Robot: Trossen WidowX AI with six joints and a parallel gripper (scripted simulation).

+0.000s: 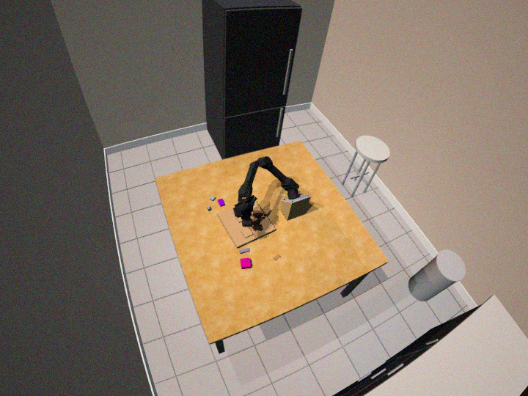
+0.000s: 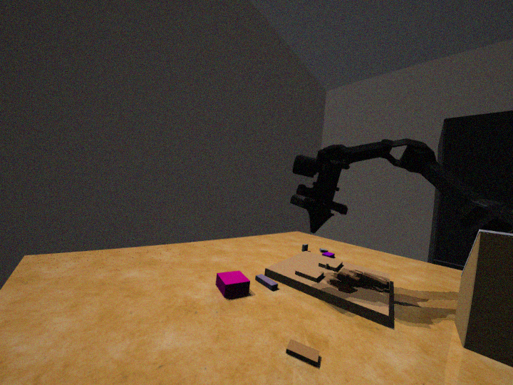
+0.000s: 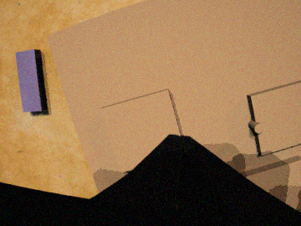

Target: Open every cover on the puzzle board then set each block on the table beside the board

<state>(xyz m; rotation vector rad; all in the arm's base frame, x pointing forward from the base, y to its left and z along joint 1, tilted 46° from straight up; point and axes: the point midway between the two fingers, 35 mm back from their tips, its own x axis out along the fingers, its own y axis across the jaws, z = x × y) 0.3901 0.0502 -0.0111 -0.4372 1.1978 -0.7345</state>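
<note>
Right now my gripper tip is 40 mm short of the lavender block, 140 mm to the right of it and 130 mm above it. Round my gripper tip: purple block (50 mm ahead, 280 mm to the right, 130 mm below); magenta block (70 mm ahead, 220 mm to the left, 120 mm below).
</note>
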